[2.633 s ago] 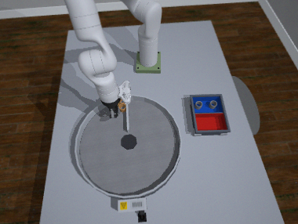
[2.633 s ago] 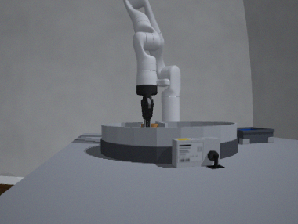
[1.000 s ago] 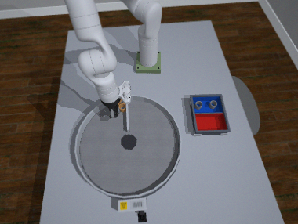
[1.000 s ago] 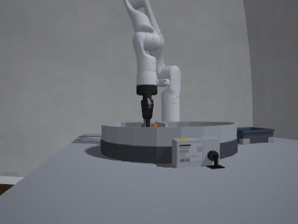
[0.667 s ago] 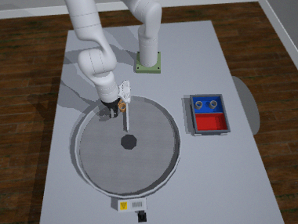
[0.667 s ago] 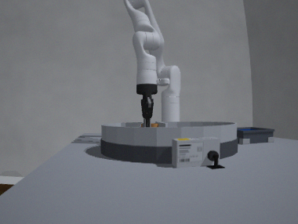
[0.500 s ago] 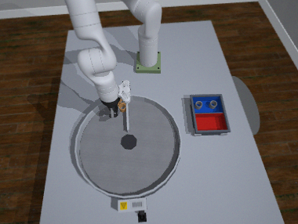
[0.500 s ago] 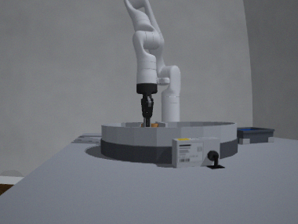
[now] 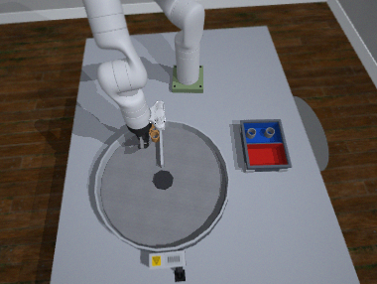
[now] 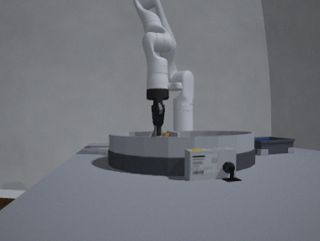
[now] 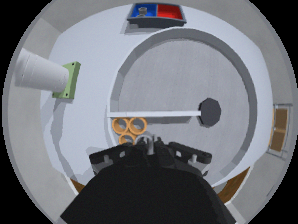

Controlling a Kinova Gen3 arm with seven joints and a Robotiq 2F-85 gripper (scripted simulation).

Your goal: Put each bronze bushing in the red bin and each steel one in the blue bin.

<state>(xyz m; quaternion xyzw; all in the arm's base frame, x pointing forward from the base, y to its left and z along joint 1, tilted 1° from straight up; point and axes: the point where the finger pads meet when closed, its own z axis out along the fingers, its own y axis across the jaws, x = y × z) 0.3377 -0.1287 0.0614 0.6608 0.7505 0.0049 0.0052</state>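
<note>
Now: hand 2 cm past the bin, 41 cm to the right of it and 6 cm above it. The rest, counted from my hand: round grey turntable: 13 cm ahead, 7 cm to the left, 3 cm below.
</note>
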